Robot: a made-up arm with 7 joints.
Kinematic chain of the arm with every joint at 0, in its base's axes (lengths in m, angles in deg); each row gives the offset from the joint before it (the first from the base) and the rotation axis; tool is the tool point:
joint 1: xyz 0 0 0.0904 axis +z
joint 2: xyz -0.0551 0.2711 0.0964 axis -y
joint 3: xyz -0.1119 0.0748 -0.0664 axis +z
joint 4: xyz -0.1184 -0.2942 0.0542 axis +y
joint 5: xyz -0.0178 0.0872 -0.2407 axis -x
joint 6: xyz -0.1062 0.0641 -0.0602 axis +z
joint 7: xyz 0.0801 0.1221 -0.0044 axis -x
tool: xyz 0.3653 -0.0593 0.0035
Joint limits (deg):
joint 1: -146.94..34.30
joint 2: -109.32..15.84
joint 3: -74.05..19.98
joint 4: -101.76..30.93
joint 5: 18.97..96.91
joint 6: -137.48..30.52
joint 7: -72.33..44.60
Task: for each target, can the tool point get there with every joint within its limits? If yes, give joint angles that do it. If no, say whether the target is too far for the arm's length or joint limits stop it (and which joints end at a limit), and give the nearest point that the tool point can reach.
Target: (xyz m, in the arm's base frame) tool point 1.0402 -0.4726 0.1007
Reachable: no: joint limits stop it (at a limit: joint 1, joint 3, joint 6) | nearest point 0.8964 -0.3521 0.1091 | short by 0.188 m
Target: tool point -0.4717 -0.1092 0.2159
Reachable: yes | joints -10.60 -26.68 -24.19 -70.53 26.76 -94.86 -34.50
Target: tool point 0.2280 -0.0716 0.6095
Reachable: yes | joints -86.50 -76.66 -53.65 -88.76 88.23 -42.43 -13.43
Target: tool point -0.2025 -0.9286 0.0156
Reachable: no: joint limits stop it (at a limit: joint 1, joint 4, joint 5, joint 6, joint 7) | nearest point -0.2413 -0.5867 0.0589 | short by 0.347 m
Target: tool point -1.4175 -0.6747 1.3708
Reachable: no: too far | nearest point -0.7991 -0.1820 0.7468 | short by 1.007 m
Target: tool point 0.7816 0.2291 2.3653
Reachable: no: too far | nearest point 0.5031 0.1475 1.0712 | short by 1.326 m
